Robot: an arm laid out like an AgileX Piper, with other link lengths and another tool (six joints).
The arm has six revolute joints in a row. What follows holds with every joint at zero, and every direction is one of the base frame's.
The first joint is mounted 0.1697 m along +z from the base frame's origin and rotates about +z.
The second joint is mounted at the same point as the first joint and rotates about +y.
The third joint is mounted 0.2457 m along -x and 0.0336 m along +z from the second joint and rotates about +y.
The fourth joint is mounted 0.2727 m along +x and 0.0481 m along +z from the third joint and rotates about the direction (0.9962, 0, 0.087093).
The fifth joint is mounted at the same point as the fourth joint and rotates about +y.
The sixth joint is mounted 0.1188 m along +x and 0.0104 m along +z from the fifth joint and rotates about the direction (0.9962, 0, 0.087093).
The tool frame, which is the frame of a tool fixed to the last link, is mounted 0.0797 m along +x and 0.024 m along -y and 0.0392 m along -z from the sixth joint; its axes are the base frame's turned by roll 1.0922, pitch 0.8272 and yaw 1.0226 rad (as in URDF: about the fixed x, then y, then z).
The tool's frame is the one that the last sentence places.
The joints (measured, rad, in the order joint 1, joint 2, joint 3, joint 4, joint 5, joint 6), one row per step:
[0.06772 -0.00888 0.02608 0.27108 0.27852 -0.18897]
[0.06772 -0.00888 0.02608 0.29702 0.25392 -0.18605]
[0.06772 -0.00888 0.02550 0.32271 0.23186 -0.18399]
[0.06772 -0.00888 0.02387 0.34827 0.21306 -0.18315]
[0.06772 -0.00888 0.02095 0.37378 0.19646 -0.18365]
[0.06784 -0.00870 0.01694 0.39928 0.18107 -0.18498]
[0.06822 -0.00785 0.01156 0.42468 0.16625 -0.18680]
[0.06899 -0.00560 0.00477 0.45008 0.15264 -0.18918]
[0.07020 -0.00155 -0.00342 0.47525 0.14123 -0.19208]
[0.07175 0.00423 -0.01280 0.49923 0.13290 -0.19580]
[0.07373 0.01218 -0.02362 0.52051 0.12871 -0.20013]
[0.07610 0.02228 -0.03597 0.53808 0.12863 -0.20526]
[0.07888 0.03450 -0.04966 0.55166 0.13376 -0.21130]
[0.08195 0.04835 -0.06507 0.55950 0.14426 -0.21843]
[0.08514 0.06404 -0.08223 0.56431 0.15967 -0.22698]
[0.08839 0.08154 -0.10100 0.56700 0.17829 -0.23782]
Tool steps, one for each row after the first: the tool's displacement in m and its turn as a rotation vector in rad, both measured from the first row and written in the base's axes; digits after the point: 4 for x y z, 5 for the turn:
[0.0018 0.0015 0.0041 0.03074 -0.02137 -0.00560]
[0.0034 0.0029 0.0082 0.06025 -0.04085 -0.01085]
[0.0047 0.0042 0.0122 0.08826 -0.05830 -0.01537]
[0.0058 0.0053 0.0164 0.11484 -0.07500 -0.01932]
[0.0068 0.0064 0.0209 0.14059 -0.09143 -0.02291]
[0.0077 0.0074 0.0259 0.16580 -0.10794 -0.02623]
[0.0086 0.0085 0.0309 0.19040 -0.12322 -0.02894]
[0.0093 0.0096 0.0359 0.21408 -0.13595 -0.03064]
[0.0099 0.0108 0.0405 0.23550 -0.14535 -0.03105]
[0.0103 0.0122 0.0447 0.25322 -0.15040 -0.02961]
[0.0105 0.0138 0.0483 0.26607 -0.15144 -0.02623]
[0.0106 0.0156 0.0513 0.27352 -0.14741 -0.02035]
[0.0106 0.0176 0.0537 0.27369 -0.13933 -0.01184]
[0.0103 0.0197 0.0558 0.26895 -0.12730 -0.00092]
[0.0101 0.0219 0.0577 0.25949 -0.11286 0.01179]

